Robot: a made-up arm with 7 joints.
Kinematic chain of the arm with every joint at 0, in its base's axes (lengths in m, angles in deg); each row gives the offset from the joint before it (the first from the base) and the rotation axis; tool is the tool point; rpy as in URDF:
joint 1: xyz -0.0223 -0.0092 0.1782 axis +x
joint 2: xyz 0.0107 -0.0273 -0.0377 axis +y
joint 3: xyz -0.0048 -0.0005 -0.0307 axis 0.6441 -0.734 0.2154
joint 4: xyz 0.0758 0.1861 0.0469 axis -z
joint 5: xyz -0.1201 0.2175 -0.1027 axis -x
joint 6: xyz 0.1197 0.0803 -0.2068 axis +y
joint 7: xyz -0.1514 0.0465 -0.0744 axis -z
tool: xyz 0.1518 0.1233 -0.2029 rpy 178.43 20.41 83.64
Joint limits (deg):
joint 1: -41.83..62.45
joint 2: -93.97..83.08
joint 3: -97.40..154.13
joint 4: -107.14..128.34
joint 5: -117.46..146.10
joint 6: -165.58..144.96
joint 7: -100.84..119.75
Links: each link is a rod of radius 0.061 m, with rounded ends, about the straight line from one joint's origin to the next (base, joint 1, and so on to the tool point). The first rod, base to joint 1, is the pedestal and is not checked.
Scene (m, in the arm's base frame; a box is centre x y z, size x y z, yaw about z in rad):
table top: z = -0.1
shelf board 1: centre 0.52 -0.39 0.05 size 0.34 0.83 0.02 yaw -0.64
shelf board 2: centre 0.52 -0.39 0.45 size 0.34 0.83 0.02 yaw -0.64
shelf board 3: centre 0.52 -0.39 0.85 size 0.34 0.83 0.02 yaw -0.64
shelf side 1: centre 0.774 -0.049 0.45 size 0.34 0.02 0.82 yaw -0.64
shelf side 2: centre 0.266 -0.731 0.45 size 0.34 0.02 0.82 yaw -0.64
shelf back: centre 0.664 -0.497 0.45 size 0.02 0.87 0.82 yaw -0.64
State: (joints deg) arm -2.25 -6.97 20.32 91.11 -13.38 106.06 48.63
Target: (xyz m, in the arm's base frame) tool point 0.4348 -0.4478 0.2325
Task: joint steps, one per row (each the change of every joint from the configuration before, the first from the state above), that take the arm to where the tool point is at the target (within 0.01 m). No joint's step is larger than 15 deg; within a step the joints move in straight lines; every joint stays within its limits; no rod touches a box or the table.
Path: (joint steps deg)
1: 12.94 4.74 11.78 7.45 -12.55 7.78 -5.24
2: 12.94 4.75 11.78 7.44 -12.54 7.78 -5.23
3: 12.94 4.74 11.78 7.45 -12.55 7.78 -5.24
4: 12.94 4.75 11.78 7.44 -12.55 7.78 -5.23
5: 12.94 4.74 11.78 7.45 -12.54 7.78 -5.24
6: 0.00 0.95 1.62 0.00 3.04 -12.12 -1.81
7: 0.00 0.94 1.63 0.00 3.04 -12.12 -1.81
8: 0.00 0.95 1.63 0.00 3.04 -12.12 -1.82
9: 0.00 0.95 1.62 0.00 3.04 -12.12 -1.81
10: 0.00 0.94 1.63 0.00 3.04 -12.12 -1.82

